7 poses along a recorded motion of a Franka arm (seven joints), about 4.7 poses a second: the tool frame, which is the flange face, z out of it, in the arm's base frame.
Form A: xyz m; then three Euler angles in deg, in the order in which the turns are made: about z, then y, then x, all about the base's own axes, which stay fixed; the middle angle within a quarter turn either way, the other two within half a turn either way.
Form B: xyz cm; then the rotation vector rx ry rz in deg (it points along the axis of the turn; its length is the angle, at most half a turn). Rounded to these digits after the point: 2 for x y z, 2 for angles.
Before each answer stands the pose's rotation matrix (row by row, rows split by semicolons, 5 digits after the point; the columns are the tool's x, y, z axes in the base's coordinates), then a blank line. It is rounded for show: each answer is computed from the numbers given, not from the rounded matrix.
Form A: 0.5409 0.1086 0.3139 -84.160 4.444 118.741
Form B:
0.10144 0.99182 0.07748; 0.48527 0.01866 -0.87417; -0.86846 0.12628 -0.47941

54.09 10.86 31.39 90.57 85.64 -45.86
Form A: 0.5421 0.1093 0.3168 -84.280 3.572 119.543
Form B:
0.09947 0.99309 0.06230; 0.49602 0.00479 -0.86830; -0.86259 0.11728 -0.49212

54.21 10.93 31.68 91.67 86.02 -46.23
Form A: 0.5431 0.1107 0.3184 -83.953 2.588 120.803
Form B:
0.10524 0.99342 0.04515; 0.51332 -0.01538 -0.85806; -0.85172 0.11348 -0.51157

54.31 11.07 31.84 93.45 86.27 -46.18
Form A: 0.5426 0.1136 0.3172 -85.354 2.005 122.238
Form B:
0.08095 0.99610 0.03499; 0.53408 -0.01371 -0.84532; -0.84155 0.08711 -0.53311

54.26 11.36 31.72 93.98 88.35 -46.57
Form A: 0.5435 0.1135 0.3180 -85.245 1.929 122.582
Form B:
0.08285 0.99599 0.03366; 0.53900 -0.01637 -0.84214; -0.83822 0.08791 -0.53820

54.35 11.35 31.80 94.35 88.45 -46.36
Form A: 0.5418 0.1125 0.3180 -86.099 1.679 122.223
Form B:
0.06800 0.99725 0.02930; 0.53367 -0.01155 -0.84562; -0.84296 0.07314 -0.53299

54.18 11.25 31.80 93.70 88.96 -47.28
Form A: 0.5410 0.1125 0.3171 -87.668 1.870 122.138
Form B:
0.04067 0.99864 0.03263; 0.53264 0.00596 -0.84632; -0.84536 0.05180 -0.53168

54.10 11.25 31.71 92.48 90.41 -47.98
